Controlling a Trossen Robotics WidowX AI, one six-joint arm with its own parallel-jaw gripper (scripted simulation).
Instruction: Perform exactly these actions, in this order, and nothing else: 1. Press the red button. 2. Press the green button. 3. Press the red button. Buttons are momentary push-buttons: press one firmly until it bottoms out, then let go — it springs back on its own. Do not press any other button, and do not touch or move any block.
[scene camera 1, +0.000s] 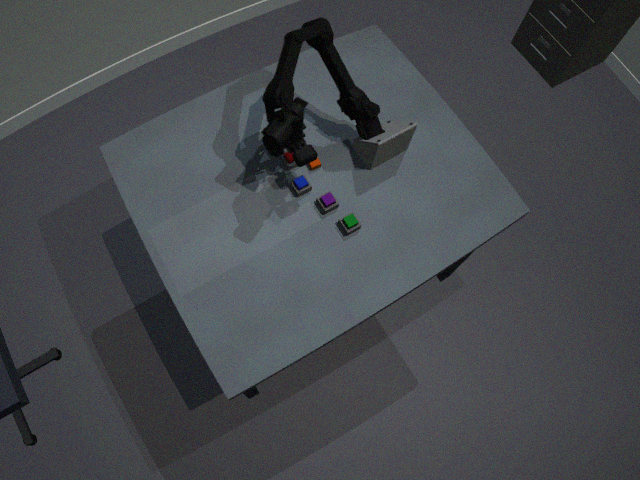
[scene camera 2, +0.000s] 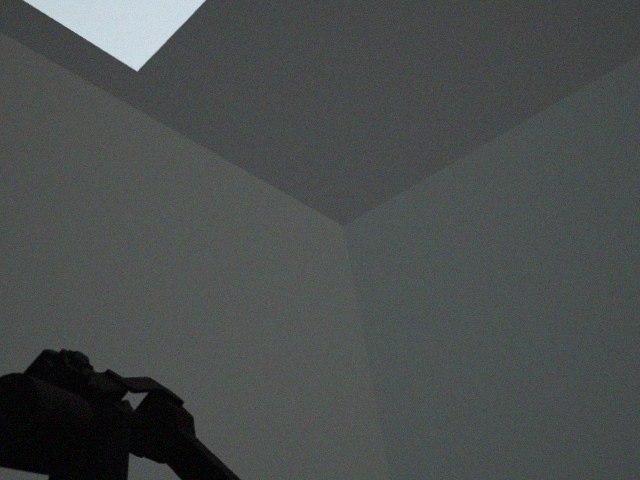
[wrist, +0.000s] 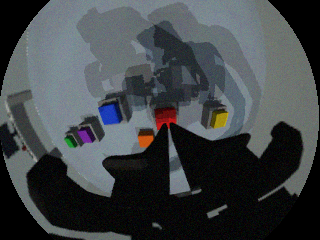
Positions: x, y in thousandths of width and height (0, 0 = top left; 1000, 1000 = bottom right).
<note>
My gripper (scene camera 1: 454, 318) is shut, with nothing in its grasp.
My gripper shows as well in the wrist view (wrist: 523, 527).
</note>
